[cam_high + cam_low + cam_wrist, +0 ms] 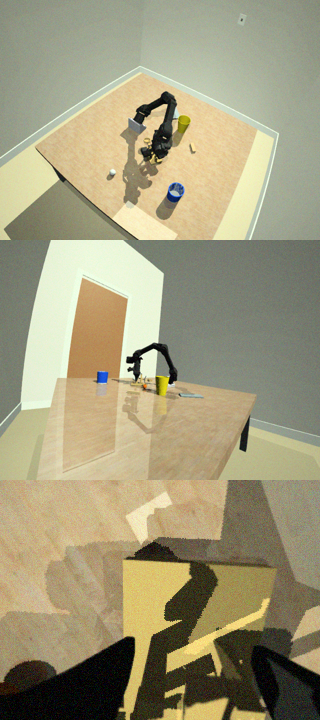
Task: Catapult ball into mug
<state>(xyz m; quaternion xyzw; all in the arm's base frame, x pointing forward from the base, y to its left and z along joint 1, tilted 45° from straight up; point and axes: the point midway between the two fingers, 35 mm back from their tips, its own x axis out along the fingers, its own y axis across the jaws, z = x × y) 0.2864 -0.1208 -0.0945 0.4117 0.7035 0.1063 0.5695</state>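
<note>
Now: the orange ball 150 mm to the left of my gripper tip and 20 mm below it. From my gripper tip the other things lie so: wooden catapult (60 mm behind, 50 mm to the left, 20 mm above); then white ball (120 mm behind, 270 mm to the right, 20 mm below); then blue mug (260 mm ahead, 140 mm to the right, 10 mm below).
</note>
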